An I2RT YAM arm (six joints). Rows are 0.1 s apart.
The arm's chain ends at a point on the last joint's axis. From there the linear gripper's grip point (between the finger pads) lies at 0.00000 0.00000 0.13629 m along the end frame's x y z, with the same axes.
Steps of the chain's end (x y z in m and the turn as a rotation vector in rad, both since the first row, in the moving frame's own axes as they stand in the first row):
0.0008, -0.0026, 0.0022, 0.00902, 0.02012, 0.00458
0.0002, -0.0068, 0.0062, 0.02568, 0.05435, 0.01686
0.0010, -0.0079, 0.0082, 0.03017, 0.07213, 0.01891
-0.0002, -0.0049, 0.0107, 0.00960, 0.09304, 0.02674
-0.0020, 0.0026, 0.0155, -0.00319, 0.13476, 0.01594
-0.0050, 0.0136, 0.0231, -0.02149, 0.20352, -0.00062
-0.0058, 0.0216, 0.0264, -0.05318, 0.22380, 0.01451
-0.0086, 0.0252, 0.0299, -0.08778, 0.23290, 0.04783
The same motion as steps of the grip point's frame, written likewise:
0.0035, -0.0038, 0.0022, 0.00902, 0.02012, 0.00458
0.0076, -0.0102, 0.0060, 0.02568, 0.05435, 0.01686
0.0109, -0.0119, 0.0078, 0.03017, 0.07213, 0.01891
0.0125, -0.0060, 0.0101, 0.00960, 0.09304, 0.02674
0.0163, 0.0032, 0.0143, -0.00319, 0.13476, 0.01594
0.0225, 0.0165, 0.0203, -0.02149, 0.20352, -0.00062
0.0244, 0.0290, 0.0228, -0.05318, 0.22380, 0.01451
0.0225, 0.0378, 0.0257, -0.08778, 0.23290, 0.04783

